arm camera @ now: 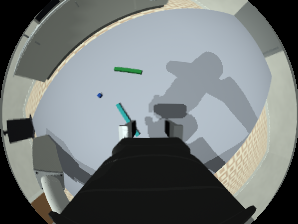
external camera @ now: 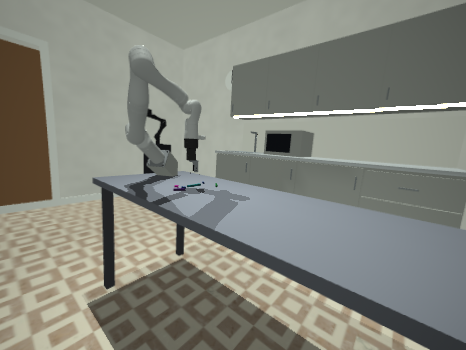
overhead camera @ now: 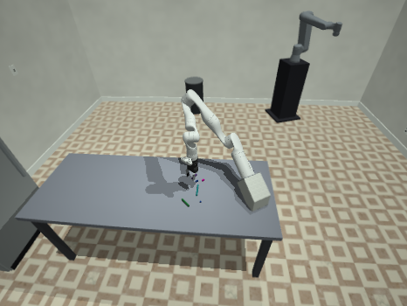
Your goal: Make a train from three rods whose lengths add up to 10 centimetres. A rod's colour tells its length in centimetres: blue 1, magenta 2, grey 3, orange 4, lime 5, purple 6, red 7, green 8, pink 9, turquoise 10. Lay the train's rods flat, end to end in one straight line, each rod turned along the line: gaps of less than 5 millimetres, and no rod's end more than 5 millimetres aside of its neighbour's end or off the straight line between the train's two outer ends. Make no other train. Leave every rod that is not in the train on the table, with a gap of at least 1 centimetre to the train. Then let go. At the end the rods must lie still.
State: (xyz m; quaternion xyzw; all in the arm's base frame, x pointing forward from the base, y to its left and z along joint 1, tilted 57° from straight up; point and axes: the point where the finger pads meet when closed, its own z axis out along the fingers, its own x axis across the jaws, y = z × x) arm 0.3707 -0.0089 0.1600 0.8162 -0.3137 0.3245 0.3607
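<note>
The green rod is 70 mm ahead of my hand, 130 mm to the left of it and 110 mm below it. From my hand the other things lie so: magenta rod (100 mm behind, 40 mm to the right, 110 mm below); then turquoise rod (30 mm behind, 50 mm to the left, 110 mm below); then purple rod (40 mm behind, 90 mm to the right, 110 mm below).
</note>
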